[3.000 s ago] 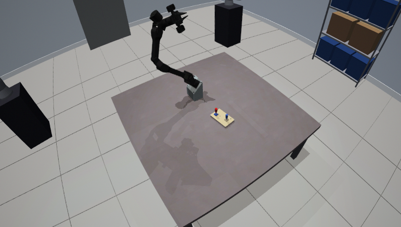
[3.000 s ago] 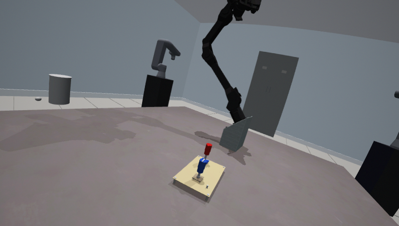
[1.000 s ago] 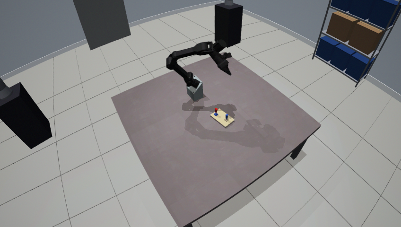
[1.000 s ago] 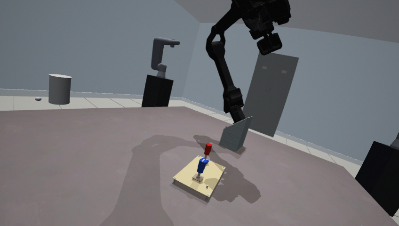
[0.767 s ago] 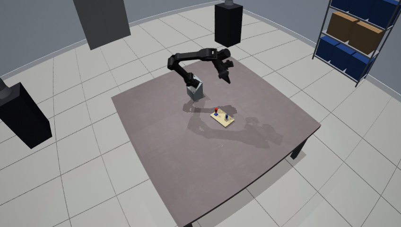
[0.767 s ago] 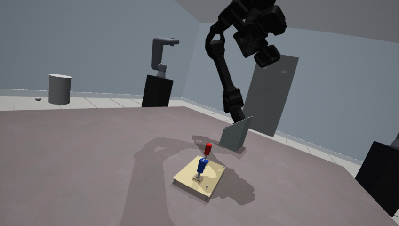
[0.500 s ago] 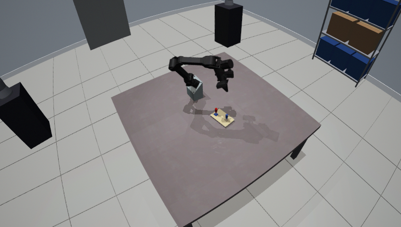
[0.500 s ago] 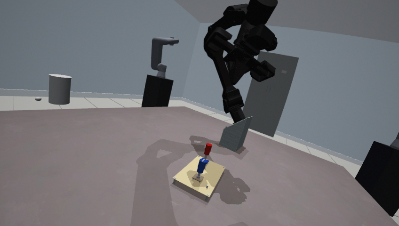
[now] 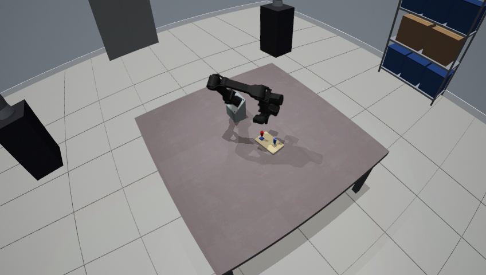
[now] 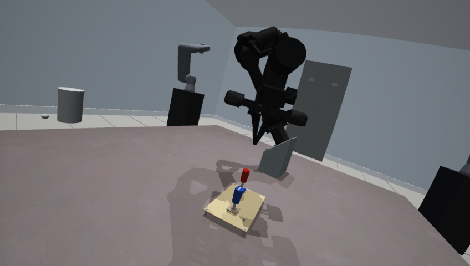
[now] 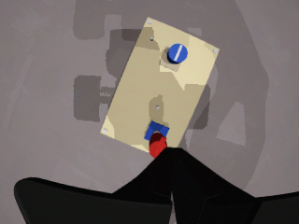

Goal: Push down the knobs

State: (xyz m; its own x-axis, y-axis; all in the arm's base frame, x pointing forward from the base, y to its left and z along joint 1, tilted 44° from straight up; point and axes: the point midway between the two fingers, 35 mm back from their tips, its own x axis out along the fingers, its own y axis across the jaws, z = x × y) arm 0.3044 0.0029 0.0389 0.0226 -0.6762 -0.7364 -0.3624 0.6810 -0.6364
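Now: the red knob 9 cm below my gripper tip, 2 cm behind it and 1 cm to the right of it. Also, from my gripper tip: blue knob (10 cm below, 6 cm ahead, 2 cm to the left).
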